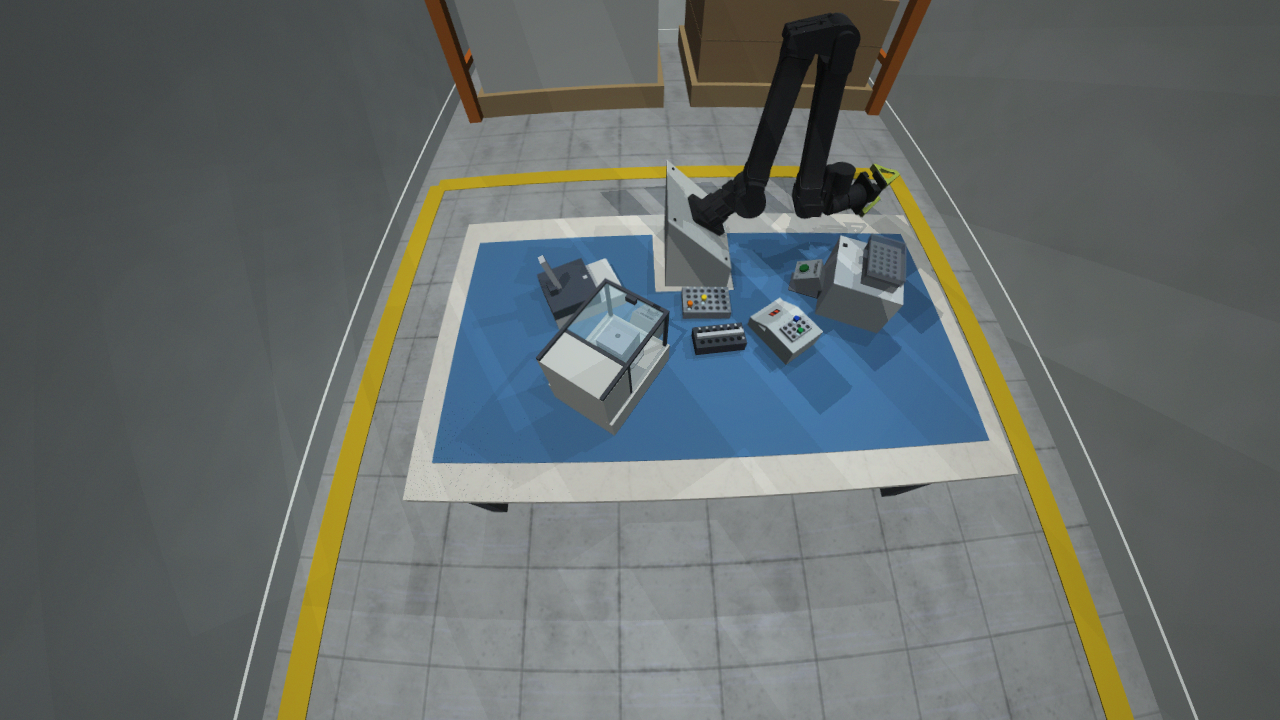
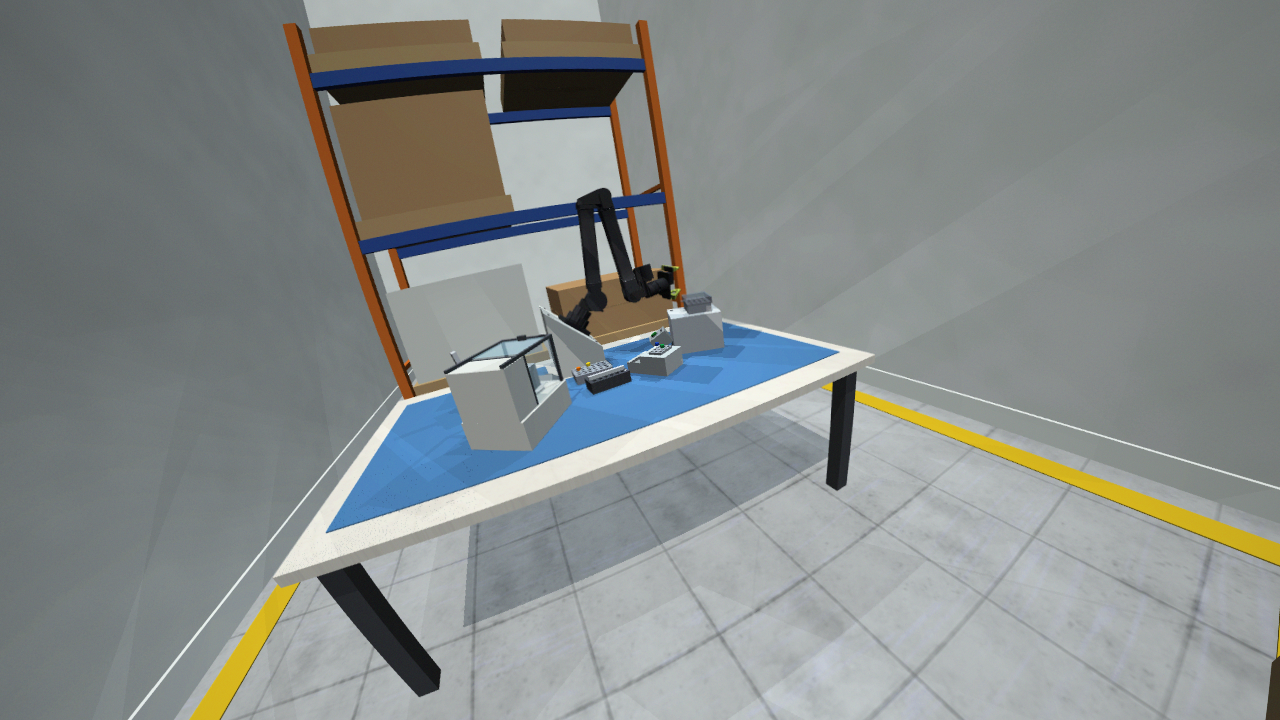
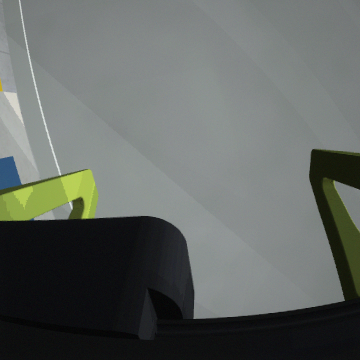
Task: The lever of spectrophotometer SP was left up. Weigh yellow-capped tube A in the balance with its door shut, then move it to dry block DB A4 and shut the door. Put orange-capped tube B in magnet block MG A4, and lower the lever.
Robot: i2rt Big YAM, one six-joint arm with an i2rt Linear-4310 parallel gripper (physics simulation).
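Observation:
My gripper (image 1: 884, 193) (image 2: 677, 281) (image 3: 200, 172) is open and empty, raised over the back right of the table. Yellow-capped tube A (image 1: 704, 297) and orange-capped tube B (image 1: 690, 303) stand in the grey rack (image 1: 706, 314). The glass-topped balance (image 1: 581, 365) (image 2: 487, 407) stands left of it; its side door looks slid partly back, and its pan appears bare. The dark device with a raised lever (image 1: 548, 272), seemingly spectrophotometer SP (image 1: 565, 286), stands behind the balance. A dark block (image 1: 718, 340) (image 2: 608, 380), apparently magnet block MG, is in front of the rack. Which device is dry block DB is unclear.
A white device (image 1: 787, 344) (image 2: 657, 362) with blue and green caps stands right of the dark block. A small green-button box (image 1: 805, 279) and a tall white box (image 1: 859, 300) (image 2: 698, 333) bearing a grey block (image 1: 886, 261) stand back right. The arm's grey bracket (image 1: 693, 255) rises behind the rack.

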